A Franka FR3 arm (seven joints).
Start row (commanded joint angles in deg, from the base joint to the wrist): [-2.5 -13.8 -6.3 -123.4 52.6 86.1 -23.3]
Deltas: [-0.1 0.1 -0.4 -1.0 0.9 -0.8 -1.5]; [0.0 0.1 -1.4 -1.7 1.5 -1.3 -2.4]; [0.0 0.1 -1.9 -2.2 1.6 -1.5 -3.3]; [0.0 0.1 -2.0 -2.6 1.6 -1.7 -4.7]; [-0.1 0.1 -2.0 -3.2 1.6 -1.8 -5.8]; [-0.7 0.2 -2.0 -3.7 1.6 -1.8 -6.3]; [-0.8 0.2 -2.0 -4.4 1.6 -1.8 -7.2]
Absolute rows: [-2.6 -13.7 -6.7 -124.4 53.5 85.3 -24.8]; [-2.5 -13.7 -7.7 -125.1 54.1 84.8 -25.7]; [-2.5 -13.7 -8.2 -125.6 54.2 84.6 -26.6]; [-2.5 -13.7 -8.3 -126.0 54.2 84.4 -28.0]; [-2.6 -13.7 -8.3 -126.6 54.2 84.3 -29.1]; [-3.2 -13.6 -8.3 -127.1 54.2 84.3 -29.6]; [-3.3 -13.6 -8.3 -127.8 54.2 84.3 -30.5]
